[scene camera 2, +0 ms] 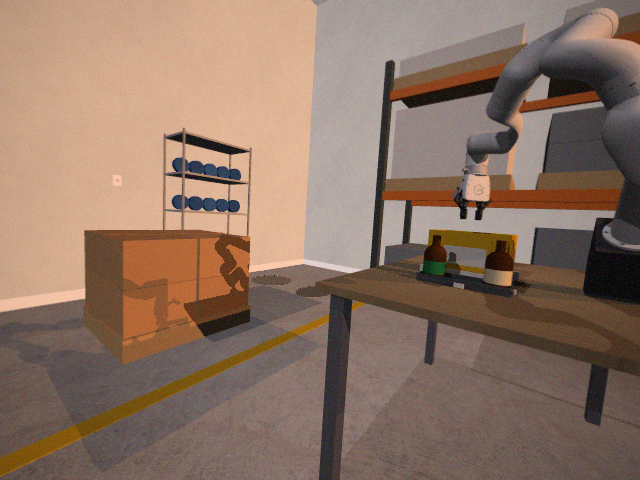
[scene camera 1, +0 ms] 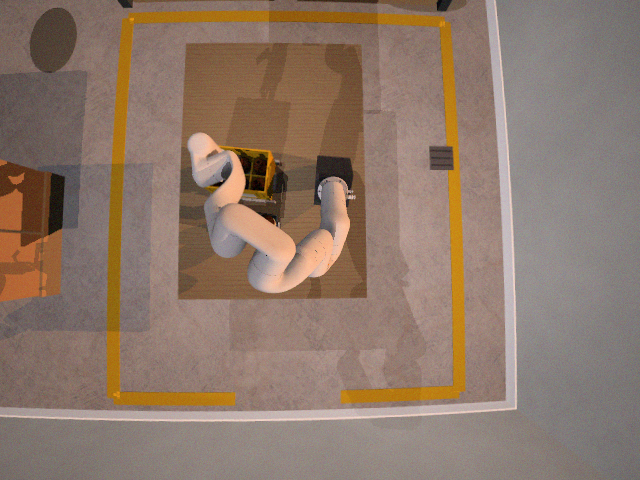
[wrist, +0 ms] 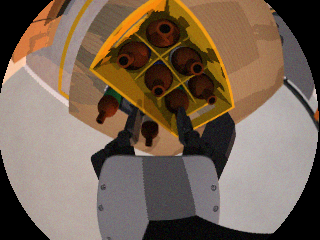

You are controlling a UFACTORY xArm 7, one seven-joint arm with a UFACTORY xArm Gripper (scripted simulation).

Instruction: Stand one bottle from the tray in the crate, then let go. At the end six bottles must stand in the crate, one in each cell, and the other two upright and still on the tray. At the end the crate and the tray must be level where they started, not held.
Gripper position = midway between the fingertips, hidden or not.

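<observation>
A dark tray (scene camera 2: 471, 283) is visible, as is my gripper (wrist: 158, 114).
</observation>
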